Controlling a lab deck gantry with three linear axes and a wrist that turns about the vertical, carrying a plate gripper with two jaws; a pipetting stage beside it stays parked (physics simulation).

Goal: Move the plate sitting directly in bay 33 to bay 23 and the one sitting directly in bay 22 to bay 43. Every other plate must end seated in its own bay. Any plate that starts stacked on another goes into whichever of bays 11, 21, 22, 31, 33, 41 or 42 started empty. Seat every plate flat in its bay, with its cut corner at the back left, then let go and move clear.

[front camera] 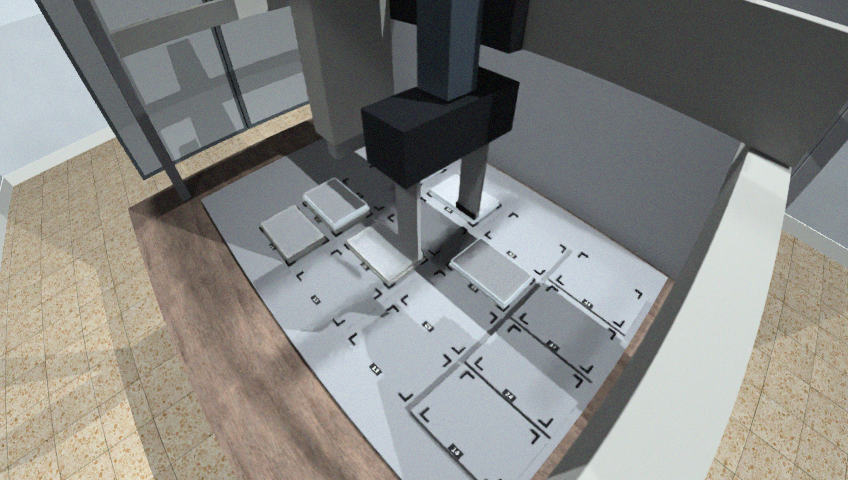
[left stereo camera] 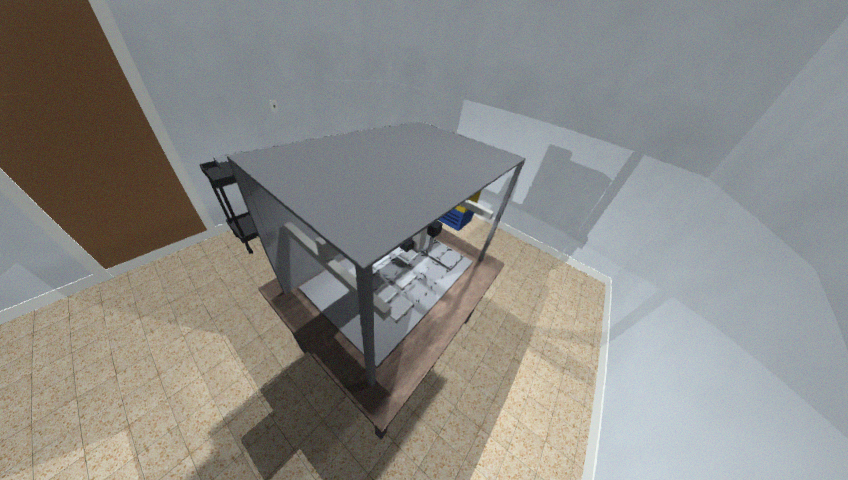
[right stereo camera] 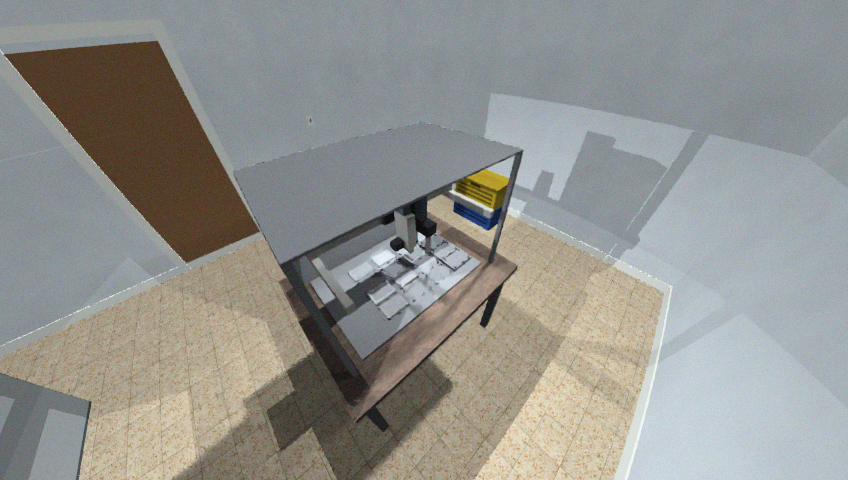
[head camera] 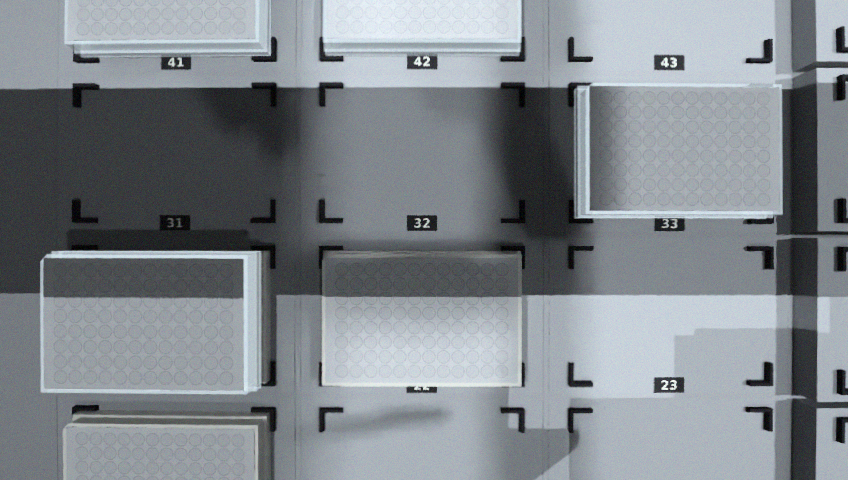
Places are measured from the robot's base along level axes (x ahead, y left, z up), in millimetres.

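Where they show: gripper, fingertip midpoint: (front camera: 440,230) (right stereo camera: 421,247); robot's base, origin of the base link: (front camera: 261,228) (left stereo camera: 396,322) (right stereo camera: 389,319).
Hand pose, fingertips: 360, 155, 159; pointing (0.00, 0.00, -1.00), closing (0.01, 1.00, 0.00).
Note:
Each offset is from my fingertips to the top centre of the thing, as dx, dy, dz. "*": to the spot under its first point.
My gripper (front camera: 439,237) hangs over the bay 32 area with its two jaws wide apart and no plate between them; the jaws do not show in the head view. A plate @(+32, +102, -144) (head camera: 684,148) (front camera: 492,267) lies in bay 33. A plate @(-132, -5, -144) (head camera: 421,321) (front camera: 380,252) lies in bay 22, near the front jaw. Bay 23 @(* +2, -17, -159) (head camera: 624,333) and bay 43 @(* +32, +189, -159) (head camera: 668,23) hold no plate. At bay 21, a taller plate or stack @(-296, -5, -131) (head camera: 142,333) (front camera: 336,202) shows several edge layers. Other plates sit in bay 11 @(* -296, -88, -144) (head camera: 160,452) (front camera: 293,233), bay 41 @(* -296, +184, -144) (head camera: 160,17) and bay 42 @(* -133, +183, -144) (head camera: 421,17) (front camera: 464,195).
The grey pipetting stage (front camera: 351,71) (right stereo camera: 405,230) stands behind and left of my gripper. A pale rail (front camera: 702,309) runs along the right side. Bay 31 @(* -298, +97, -159) (head camera: 172,160) and bay 32 @(* -140, +97, -159) (head camera: 410,160) hold no plate. The back wall (front camera: 618,160) bounds the deck.

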